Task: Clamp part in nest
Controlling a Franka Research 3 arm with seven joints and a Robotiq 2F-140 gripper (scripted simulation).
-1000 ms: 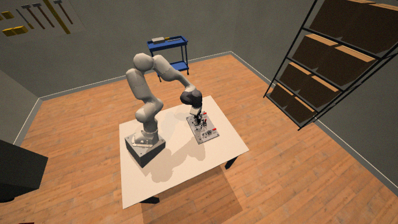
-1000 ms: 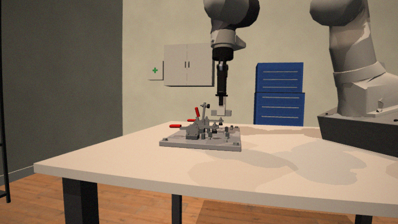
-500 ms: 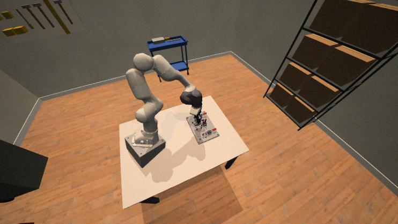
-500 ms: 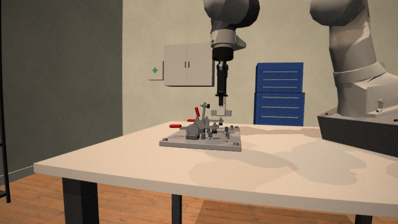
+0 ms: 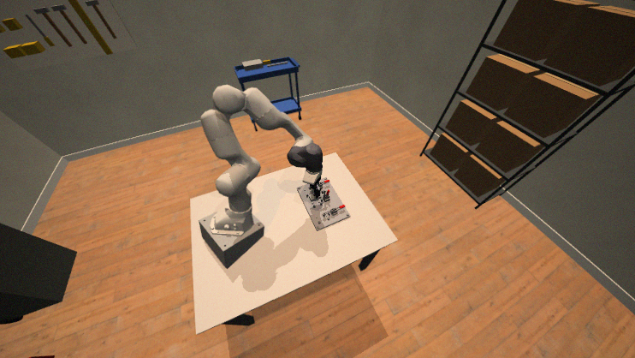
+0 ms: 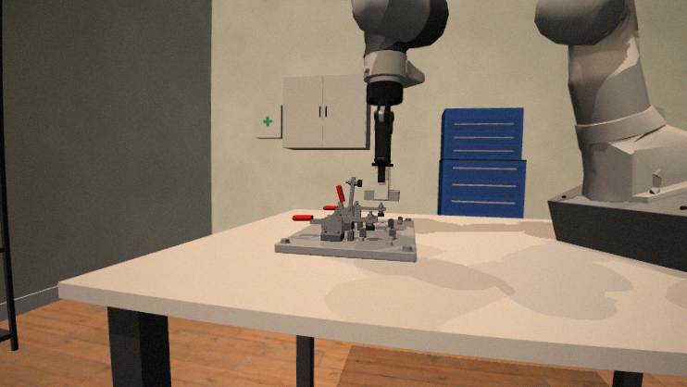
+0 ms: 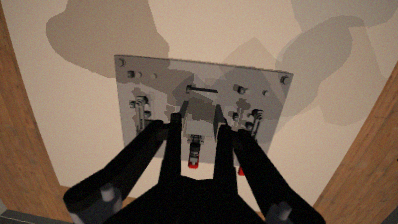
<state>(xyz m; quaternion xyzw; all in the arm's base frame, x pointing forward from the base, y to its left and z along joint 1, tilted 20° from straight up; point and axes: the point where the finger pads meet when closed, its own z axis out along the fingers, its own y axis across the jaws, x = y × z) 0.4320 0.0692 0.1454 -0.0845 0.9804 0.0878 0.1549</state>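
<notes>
The grey block part lies 3 cm below my hand. Also, from my hand: grey fixture plate (11 cm below, 5 cm ahead, 1 cm to the left).
</notes>
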